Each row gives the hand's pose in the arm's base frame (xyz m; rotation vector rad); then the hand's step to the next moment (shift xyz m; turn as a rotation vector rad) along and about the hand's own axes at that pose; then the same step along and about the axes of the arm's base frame.
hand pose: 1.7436 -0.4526 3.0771 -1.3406 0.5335 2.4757
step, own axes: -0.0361 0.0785 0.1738 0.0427 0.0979 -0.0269
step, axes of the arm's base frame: -0.1417 0.0045 0.1326 -0.0426 -0.0967 -0.0311
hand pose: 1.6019 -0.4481 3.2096 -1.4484 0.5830 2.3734
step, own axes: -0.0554 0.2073 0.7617 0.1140 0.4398 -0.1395
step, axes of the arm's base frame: -0.6570 0.1870 0.3996 -0.1420 -0.4468 -0.0780
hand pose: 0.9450 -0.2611 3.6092 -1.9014 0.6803 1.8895
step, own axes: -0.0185 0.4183 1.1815 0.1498 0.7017 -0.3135
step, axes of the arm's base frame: -1.2056 0.3428 0.0141 -0.1519 -0.7629 -0.0898
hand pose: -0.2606 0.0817 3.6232 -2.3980 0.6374 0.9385
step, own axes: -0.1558 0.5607 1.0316 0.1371 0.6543 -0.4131
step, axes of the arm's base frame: -0.9294 0.2067 -0.7046 -0.0842 -0.7813 -0.0036
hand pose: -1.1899 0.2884 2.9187 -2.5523 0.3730 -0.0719
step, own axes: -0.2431 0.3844 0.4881 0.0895 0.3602 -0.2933
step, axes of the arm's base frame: -0.2668 0.0105 -0.6114 -0.0413 -0.4682 0.0533
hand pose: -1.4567 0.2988 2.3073 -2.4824 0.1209 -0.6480
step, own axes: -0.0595 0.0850 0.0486 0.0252 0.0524 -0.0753
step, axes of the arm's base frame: -0.0247 -0.0335 -0.1067 -0.0108 -0.0872 0.0365
